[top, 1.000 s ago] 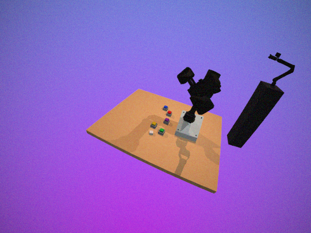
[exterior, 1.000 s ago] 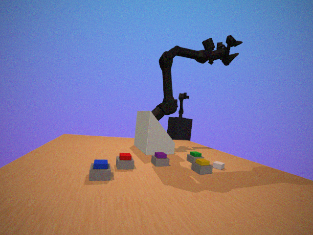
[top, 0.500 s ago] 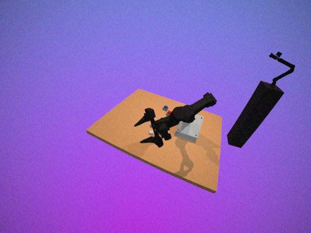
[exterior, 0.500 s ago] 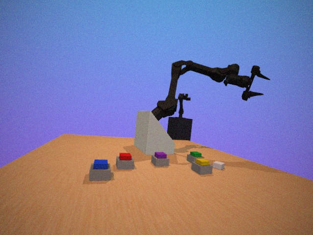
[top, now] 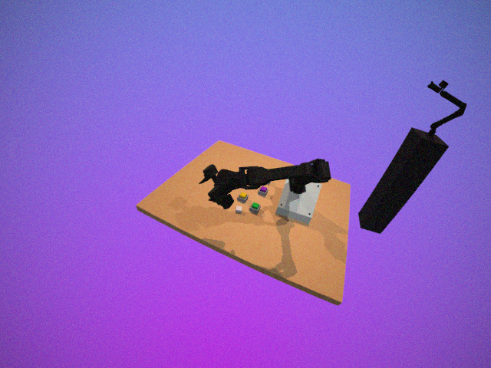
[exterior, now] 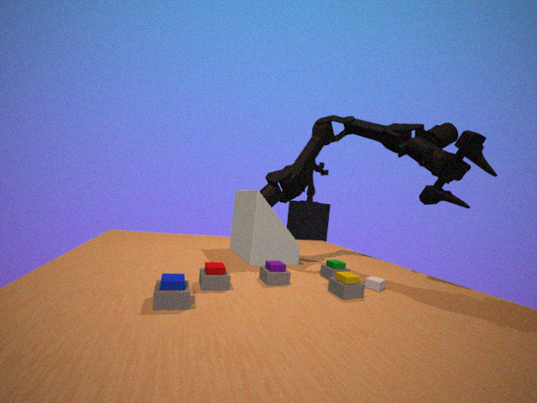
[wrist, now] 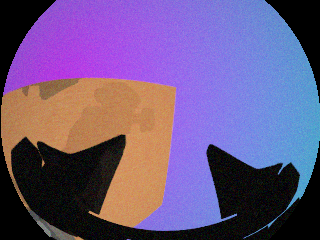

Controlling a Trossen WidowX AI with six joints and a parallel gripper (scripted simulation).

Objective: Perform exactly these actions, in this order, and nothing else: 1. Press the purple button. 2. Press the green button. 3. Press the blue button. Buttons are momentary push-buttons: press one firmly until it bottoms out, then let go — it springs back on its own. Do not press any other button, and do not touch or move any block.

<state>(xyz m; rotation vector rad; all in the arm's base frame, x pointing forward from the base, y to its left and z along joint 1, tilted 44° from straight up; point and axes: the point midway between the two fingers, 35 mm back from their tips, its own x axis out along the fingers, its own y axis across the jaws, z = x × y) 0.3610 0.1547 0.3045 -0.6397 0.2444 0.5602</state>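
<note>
Now: gripper tip 36 cm to the left of the purple button, 21 cm past it and 19 cm above it. The rest, counted from my gripper tip: yellow button 26 cm to the right, 19 cm below, 11 cm behind; small white block 21 cm below, 16 cm to the right, 12 cm behind; green button 20 cm to the right, 20 cm behind, 19 cm below.
</note>
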